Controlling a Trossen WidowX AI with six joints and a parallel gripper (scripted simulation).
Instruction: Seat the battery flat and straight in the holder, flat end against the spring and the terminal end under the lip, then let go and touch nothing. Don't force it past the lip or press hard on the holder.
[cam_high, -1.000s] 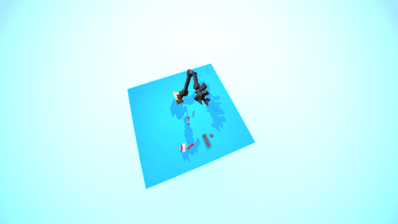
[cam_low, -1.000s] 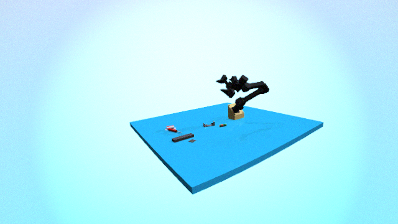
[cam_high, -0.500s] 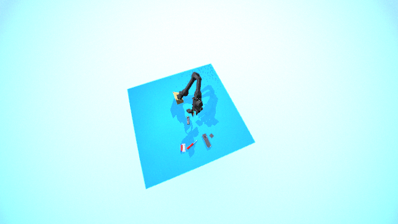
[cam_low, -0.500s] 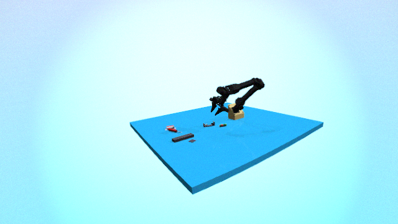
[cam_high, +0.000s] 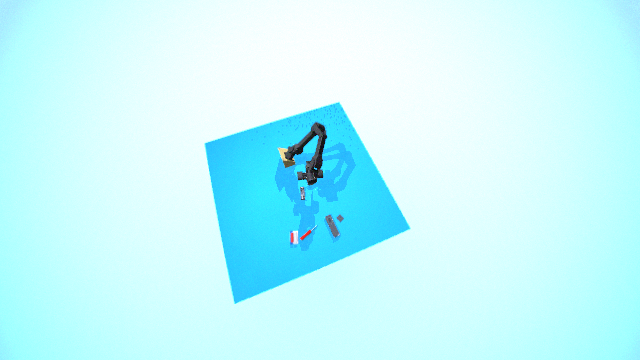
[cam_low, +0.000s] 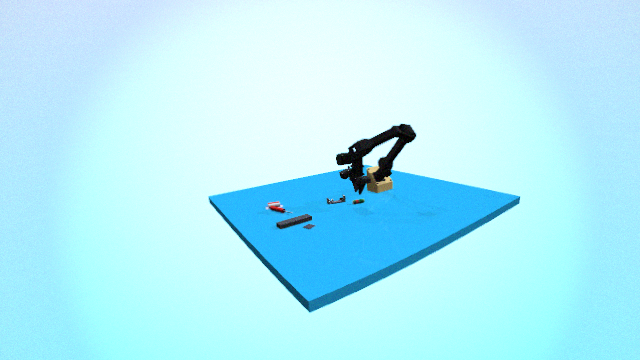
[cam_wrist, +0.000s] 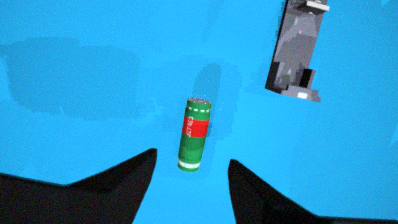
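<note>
Now: the battery 40 mm below my gripper tip. Round my gripper tip: small dark square (340 mm ahead, 120 mm to the left, 50 mm below); then dark bar (380 mm ahead, 50 mm to the left, 40 mm below); then red screwdriver (370 mm ahead, 120 mm to the right, 40 mm below).
</note>
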